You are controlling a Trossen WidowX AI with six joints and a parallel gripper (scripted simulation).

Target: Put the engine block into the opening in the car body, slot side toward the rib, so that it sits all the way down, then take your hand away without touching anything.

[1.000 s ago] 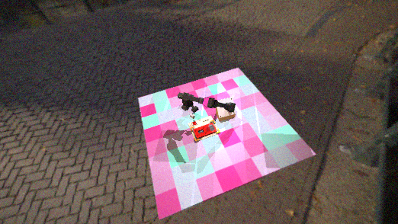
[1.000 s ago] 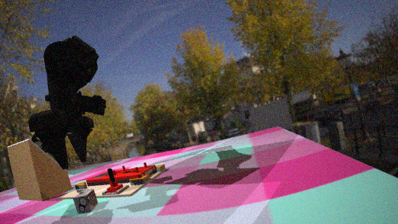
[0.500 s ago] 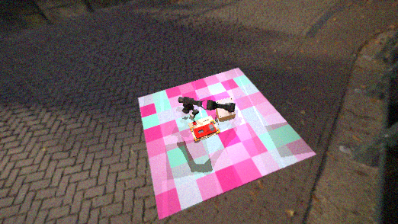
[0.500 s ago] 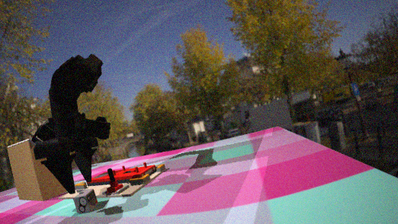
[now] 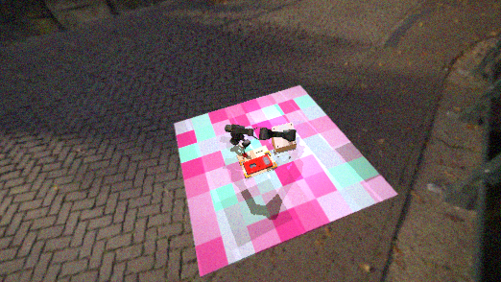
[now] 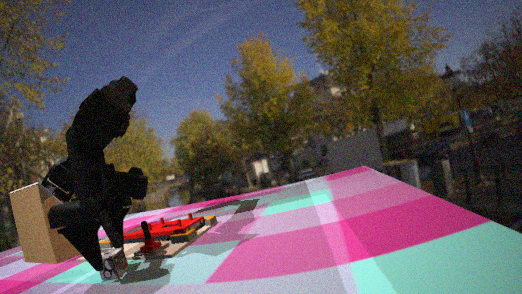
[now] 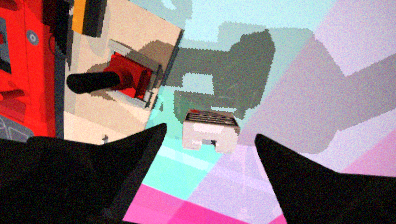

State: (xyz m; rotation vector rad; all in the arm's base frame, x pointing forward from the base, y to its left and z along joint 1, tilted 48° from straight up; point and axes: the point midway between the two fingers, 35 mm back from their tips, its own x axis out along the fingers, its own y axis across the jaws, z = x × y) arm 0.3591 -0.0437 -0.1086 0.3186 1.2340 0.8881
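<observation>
Now: the engine block right at my gripper tip.
</observation>
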